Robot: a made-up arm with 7 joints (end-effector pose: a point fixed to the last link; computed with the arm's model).
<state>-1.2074 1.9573 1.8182 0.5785 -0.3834 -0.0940 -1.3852</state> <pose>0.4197 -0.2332 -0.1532 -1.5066 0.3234 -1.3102</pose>
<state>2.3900 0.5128 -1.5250 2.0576 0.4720 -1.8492 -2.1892</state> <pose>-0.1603 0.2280 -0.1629 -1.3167 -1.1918 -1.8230</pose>
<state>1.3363 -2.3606 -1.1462 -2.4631 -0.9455 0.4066 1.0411</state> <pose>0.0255 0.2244 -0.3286 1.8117 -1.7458 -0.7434</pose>
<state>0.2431 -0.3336 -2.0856 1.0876 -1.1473 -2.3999 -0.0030</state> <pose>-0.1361 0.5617 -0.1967 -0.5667 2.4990 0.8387</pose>
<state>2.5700 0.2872 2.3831 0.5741 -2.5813 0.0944 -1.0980</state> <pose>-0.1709 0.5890 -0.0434 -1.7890 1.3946 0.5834</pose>
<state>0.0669 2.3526 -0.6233 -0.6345 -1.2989 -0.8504 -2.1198</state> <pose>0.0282 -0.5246 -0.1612 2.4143 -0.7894 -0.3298</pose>
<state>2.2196 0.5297 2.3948 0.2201 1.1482 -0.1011 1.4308</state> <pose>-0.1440 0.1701 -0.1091 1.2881 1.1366 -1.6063</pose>
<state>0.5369 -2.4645 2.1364 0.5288 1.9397 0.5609 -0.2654</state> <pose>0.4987 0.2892 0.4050 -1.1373 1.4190 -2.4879</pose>
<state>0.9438 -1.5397 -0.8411 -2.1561 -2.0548 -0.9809 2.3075</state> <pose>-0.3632 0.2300 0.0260 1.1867 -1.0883 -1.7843</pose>
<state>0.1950 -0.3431 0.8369 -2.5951 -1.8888 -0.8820 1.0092</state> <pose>-0.1600 -0.0336 -0.3330 2.4371 -0.2856 -0.1247</pose>
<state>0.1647 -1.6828 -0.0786 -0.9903 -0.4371 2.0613 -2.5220</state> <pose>0.6314 0.4498 -0.1292 -0.8815 1.3245 -1.0958</pose>
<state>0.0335 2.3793 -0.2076 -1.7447 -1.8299 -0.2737 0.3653</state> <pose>0.4555 -0.0945 -0.3105 0.8982 2.6094 0.7865</pose>
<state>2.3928 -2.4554 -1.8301 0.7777 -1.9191 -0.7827 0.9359</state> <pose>0.5093 -0.2306 0.3544 0.4344 -0.6582 2.2500</pose>
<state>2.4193 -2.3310 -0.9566 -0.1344 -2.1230 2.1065 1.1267</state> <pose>0.7466 -0.3338 0.3639 0.7417 0.3014 -0.8745</pose>
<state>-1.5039 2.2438 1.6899 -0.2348 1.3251 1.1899 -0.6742</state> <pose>0.1328 -0.2153 -0.3589 -0.6613 -1.8726 -2.3239</pose>
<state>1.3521 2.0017 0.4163 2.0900 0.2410 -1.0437 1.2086</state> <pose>0.4320 0.0646 0.2755 0.7249 1.9743 -1.0742</pose>
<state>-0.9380 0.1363 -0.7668 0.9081 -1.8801 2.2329 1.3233</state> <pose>-0.4621 0.1145 0.7587 -0.4108 1.0404 2.5585</pose>
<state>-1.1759 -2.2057 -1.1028 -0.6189 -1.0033 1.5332 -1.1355</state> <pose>0.4958 0.4189 0.1916 -1.2070 1.9147 0.6649</pose>
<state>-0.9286 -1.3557 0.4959 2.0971 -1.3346 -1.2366 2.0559</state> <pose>-0.2436 -0.1949 0.4453 2.0186 0.5412 -2.1212</pose>
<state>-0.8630 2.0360 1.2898 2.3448 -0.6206 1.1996 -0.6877</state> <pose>0.3423 -0.0045 -0.3016 -0.8507 -2.5374 -1.3132</pose>
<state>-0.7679 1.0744 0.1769 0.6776 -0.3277 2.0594 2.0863</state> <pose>-0.1966 -0.5886 0.0716 -0.5724 1.4174 -2.4762</pose>
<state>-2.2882 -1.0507 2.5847 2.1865 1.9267 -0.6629 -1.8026</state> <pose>-0.1476 -0.1463 0.2936 1.7188 -1.7224 0.2055</pose>
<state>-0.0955 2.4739 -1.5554 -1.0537 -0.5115 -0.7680 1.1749</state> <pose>0.4564 0.0283 -0.0930 -0.4042 -3.0898 -0.1195</pose>
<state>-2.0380 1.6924 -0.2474 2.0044 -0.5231 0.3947 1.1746</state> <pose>0.3550 -0.1936 -0.2354 1.6644 0.6411 1.2774</pose>
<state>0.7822 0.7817 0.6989 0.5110 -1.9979 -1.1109 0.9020</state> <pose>-0.4417 0.4549 0.3738 -1.5006 0.1547 1.0319</pose>
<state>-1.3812 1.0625 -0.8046 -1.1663 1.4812 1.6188 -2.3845</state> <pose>-0.0567 -0.1893 -0.3675 0.4445 -1.1942 1.3152</pose>
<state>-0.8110 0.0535 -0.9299 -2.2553 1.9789 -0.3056 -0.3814</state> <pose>-0.2360 -0.2990 0.2833 -0.3958 0.0921 0.7065</pose>
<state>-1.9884 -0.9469 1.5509 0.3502 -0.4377 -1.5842 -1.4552</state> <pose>-0.1519 -0.3703 0.1475 0.4064 -2.1733 -0.3982</pose>
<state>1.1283 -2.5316 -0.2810 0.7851 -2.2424 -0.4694 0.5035</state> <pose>0.7363 0.0448 0.4891 -0.9345 0.8697 -2.8143</pose>
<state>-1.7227 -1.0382 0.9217 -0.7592 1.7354 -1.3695 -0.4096</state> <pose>0.1828 -0.0141 0.6045 1.3516 -1.8543 -1.2802</pose>
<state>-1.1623 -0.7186 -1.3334 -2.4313 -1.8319 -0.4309 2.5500</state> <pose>-0.3187 -0.4828 0.0879 -0.9089 -2.1447 2.0413</pose>
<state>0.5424 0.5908 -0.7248 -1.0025 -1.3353 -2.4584 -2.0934</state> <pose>-0.1287 -0.3293 -0.2013 1.1774 2.6667 -0.6751</pose>
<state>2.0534 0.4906 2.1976 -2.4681 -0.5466 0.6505 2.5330</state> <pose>-0.4020 0.2458 -0.3069 -0.3379 -2.7015 -0.3789</pose>
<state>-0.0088 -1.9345 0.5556 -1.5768 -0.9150 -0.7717 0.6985</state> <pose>0.6963 0.1230 -0.1966 -1.1474 1.8135 -1.1750</pose>
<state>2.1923 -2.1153 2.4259 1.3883 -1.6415 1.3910 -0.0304</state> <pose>0.1395 -0.4425 -0.0765 0.9925 -1.2436 0.1788</pose>
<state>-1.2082 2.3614 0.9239 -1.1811 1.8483 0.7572 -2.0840</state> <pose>0.3007 0.0436 -0.4510 -0.9727 0.2219 -1.8201</pose>
